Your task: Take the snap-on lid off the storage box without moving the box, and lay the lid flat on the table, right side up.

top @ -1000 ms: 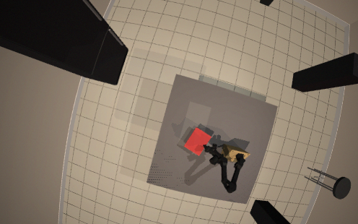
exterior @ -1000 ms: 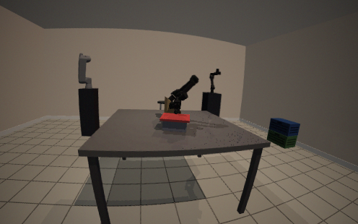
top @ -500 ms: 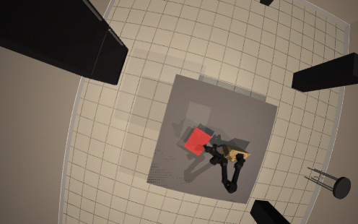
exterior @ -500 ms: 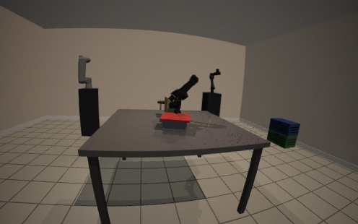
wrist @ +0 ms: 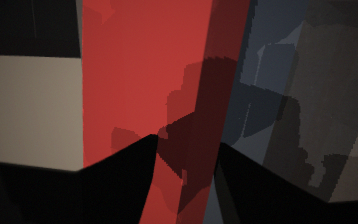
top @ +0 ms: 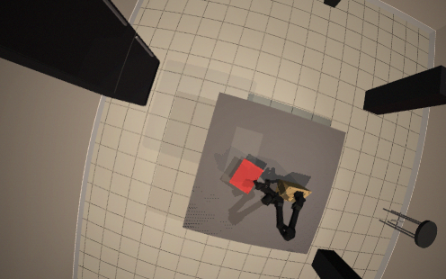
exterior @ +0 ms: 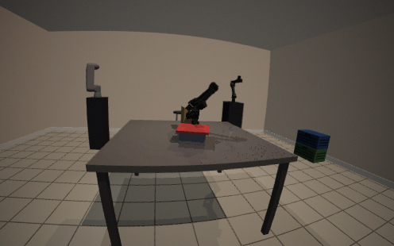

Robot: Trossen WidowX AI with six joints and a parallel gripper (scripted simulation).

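My gripper tip is now 70 mm short of the red lid and 20 mm to the left of it. From my gripper tip the other things lie so: storage box 70 mm ahead, 60 mm below, 20 mm to the right.
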